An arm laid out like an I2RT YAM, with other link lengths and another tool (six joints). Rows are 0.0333 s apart.
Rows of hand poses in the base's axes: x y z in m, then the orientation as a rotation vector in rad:
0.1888, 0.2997, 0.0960, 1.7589, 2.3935, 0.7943
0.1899, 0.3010, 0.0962, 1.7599, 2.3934, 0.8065
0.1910, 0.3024, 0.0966, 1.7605, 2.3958, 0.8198
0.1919, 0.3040, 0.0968, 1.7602, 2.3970, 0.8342
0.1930, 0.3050, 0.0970, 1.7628, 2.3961, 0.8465
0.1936, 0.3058, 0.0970, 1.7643, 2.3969, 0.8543
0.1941, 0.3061, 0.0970, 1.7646, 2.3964, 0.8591
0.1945, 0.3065, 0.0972, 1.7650, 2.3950, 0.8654
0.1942, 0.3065, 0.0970, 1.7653, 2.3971, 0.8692
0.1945, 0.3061, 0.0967, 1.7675, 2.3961, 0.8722
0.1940, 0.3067, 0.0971, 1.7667, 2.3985, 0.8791
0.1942, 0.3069, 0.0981, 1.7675, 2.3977, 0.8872
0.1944, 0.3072, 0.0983, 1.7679, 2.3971, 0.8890
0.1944, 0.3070, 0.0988, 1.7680, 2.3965, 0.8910
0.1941, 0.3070, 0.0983, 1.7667, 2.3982, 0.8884
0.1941, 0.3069, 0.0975, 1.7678, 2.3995, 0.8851
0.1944, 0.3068, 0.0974, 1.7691, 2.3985, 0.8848
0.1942, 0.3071, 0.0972, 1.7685, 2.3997, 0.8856
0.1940, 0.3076, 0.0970, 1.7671, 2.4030, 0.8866
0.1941, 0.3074, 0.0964, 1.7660, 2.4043, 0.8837
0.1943, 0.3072, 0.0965, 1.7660, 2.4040, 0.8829
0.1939, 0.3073, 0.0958, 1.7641, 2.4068, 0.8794
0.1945, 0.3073, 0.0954, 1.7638, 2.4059, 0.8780
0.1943, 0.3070, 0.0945, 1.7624, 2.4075, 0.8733
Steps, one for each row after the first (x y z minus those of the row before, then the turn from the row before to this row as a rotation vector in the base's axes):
0.0011, 0.0013, 0.0002, 0.0083, -0.0016, 0.0006
0.0011, 0.0014, 0.0004, 0.0095, -0.0004, 0.0023
0.0009, 0.0016, 0.0002, 0.0096, -0.0018, 0.0021
0.0011, 0.0010, 0.0002, 0.0087, -0.0009, -0.0003
0.0006, 0.0008, 0.0000, 0.0058, 0.0002, 0.0006
0.0005, 0.0003, 0.0000, 0.0031, -0.0009, 0.0000
0.0004, 0.0004, 0.0002, 0.0039, -0.0016, -0.0004
-0.0003, 0.0000, -0.0002, 0.0031, 0.0009, 0.0015
0.0003, -0.0004, -0.0003, 0.0024, 0.0003, -0.0011
-0.0005, 0.0006, 0.0004, 0.0049, -0.0001, 0.0023
0.0002, 0.0002, 0.0010, 0.0054, -0.0012, 0.0000
0.0002, 0.0003, 0.0002, 0.0012, -0.0004, -0.0003
0.0000, -0.0002, 0.0005, 0.0012, -0.0006, -0.0002
-0.0003, 0.0000, -0.0005, -0.0017, 0.0006, 0.0012
0.0000, -0.0001, -0.0008, -0.0015, 0.0019, 0.0001
0.0003, -0.0001, -0.0001, 0.0000, 0.0002, -0.0010
-0.0002, 0.0003, -0.0002, 0.0006, 0.0002, 0.0010
-0.0002, 0.0005, -0.0002, 0.0010, 0.0010, 0.0025
0.0001, -0.0002, -0.0006, -0.0019, 0.0005, 0.0009
0.0002, -0.0002, 0.0001, -0.0006, -0.0001, -0.0002
-0.0004, 0.0001, -0.0007, -0.0022, 0.0010, 0.0020
0.0006, 0.0000, -0.0004, -0.0012, -0.0005, -0.0005
-0.0002, -0.0003, -0.0009, -0.0031, 0.0008, 0.0010

